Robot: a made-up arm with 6 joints. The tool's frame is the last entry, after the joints.
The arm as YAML. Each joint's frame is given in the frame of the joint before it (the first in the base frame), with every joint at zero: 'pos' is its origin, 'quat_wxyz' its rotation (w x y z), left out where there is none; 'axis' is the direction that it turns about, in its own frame. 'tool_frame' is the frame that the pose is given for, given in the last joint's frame.
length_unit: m
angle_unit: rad
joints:
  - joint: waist
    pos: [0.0, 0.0, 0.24]
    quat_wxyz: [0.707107, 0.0, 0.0, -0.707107]
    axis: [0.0, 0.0, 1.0]
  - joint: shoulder
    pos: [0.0, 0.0, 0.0]
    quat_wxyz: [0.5, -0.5, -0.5, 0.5]
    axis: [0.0, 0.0, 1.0]
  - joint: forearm
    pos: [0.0, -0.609, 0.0]
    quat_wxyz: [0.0, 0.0, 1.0, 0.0]
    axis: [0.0, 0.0, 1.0]
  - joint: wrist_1
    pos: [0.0, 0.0, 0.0]
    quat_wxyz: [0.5, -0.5, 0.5, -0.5]
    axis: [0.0, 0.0, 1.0]
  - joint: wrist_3
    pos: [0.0, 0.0, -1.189]
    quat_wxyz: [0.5, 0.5, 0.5, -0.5]
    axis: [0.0, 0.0, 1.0]
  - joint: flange
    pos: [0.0, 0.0, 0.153]
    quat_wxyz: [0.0, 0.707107, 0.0, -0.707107]
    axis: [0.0, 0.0, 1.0]
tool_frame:
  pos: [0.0, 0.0, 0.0]
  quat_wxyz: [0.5, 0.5, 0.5, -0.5]
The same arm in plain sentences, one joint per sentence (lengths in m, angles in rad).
The arm has six revolute joints in a row. What follows holds with every joint at zero, and every direction is one of the base frame's.
The first joint sits 0.24 m along +z from the base frame's origin and turns about +z.
The second joint sits at the same point as the first joint and turns about +y.
The third joint sits 0.609 m along +z from the second joint and turns about -y.
The fourth joint sits at the same point as the third joint and turns about -x.
The fifth joint sits 1.189 m along +x from the fourth joint and turns about -y.
The sixth joint sits 0.153 m along -y from the fifth joint and turns about -x.
The tool frame, which is the frame that the pose is given for, sits at the same point as the sixth joint; its axes are parallel to the base frame's.

